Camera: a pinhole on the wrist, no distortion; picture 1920 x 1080 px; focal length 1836.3 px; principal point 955.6 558.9 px. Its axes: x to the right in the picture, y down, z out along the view. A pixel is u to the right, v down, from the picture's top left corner.
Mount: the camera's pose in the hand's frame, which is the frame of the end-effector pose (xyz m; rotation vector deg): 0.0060 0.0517 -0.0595 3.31 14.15 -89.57
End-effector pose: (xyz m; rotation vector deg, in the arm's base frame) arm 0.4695 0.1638 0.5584 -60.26 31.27 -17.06
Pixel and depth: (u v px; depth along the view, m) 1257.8 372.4 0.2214
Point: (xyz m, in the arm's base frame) 0.5629 0.2583 0.6372
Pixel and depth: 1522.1 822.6 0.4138
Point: 0.7408 0.2671 0.7797
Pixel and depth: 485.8 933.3 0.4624
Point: 0.8216 0.4230 0.5974
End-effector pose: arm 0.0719 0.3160 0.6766 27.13 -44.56 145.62
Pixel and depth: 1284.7 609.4 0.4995
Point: 0.1496 0.1971 1.0889
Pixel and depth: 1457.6 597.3 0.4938
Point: 0.1726 0.2364 1.0952
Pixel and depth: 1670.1 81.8 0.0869
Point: 0.0806 0.3003 0.6898
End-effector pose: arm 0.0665 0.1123 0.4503 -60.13 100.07 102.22
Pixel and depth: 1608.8 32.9 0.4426
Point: 0.1749 0.4946 0.3513
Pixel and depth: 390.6 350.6 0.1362
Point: -0.0061 0.1841 0.4811
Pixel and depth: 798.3 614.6 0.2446
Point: -0.0185 0.2778 0.4197
